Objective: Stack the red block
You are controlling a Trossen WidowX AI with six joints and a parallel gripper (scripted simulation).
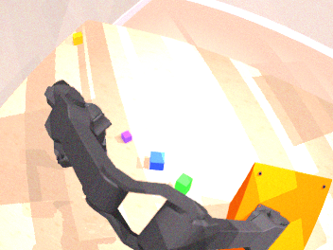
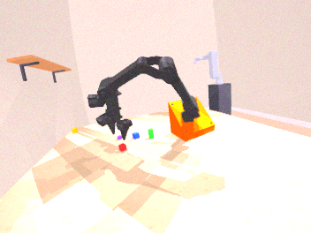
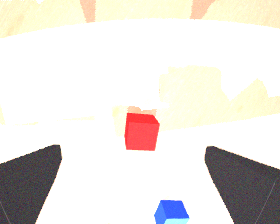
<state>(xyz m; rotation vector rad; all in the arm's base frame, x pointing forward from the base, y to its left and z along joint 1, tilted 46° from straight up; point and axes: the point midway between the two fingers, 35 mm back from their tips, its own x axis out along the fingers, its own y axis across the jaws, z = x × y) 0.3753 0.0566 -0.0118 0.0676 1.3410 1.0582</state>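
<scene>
Right now my gripper tip is 20 mm to the left of the red block and 70 mm above it. From my gripper tip the other things lie so: yellow block (420 mm ahead, 480 mm to the right, 60 mm below); purple block (20 mm ahead, 170 mm to the right, 70 mm below).
</scene>
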